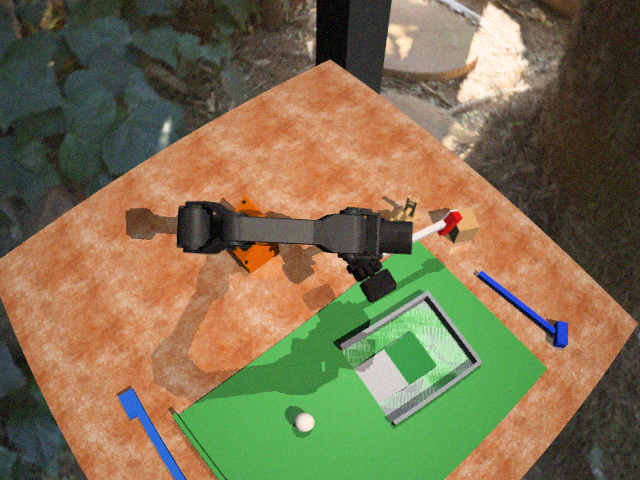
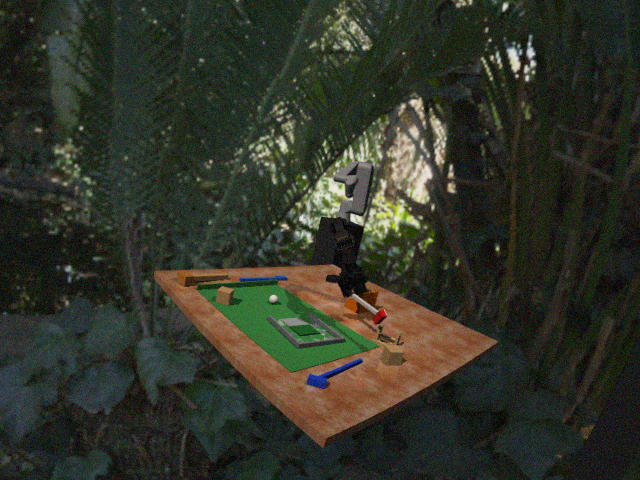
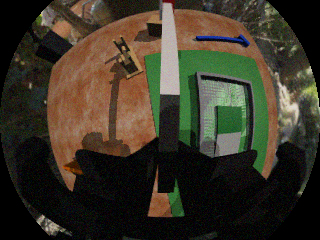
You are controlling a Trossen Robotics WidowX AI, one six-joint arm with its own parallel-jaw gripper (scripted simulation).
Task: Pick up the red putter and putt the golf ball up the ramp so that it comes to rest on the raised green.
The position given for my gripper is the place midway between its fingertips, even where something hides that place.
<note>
I see my gripper (image 1: 362,268) and a green mat (image 1: 249,419).
My gripper also shows in image 3 (image 3: 165,141). The green mat also shows in image 2 (image 2: 250,308) and in image 3 (image 3: 223,63).
</note>
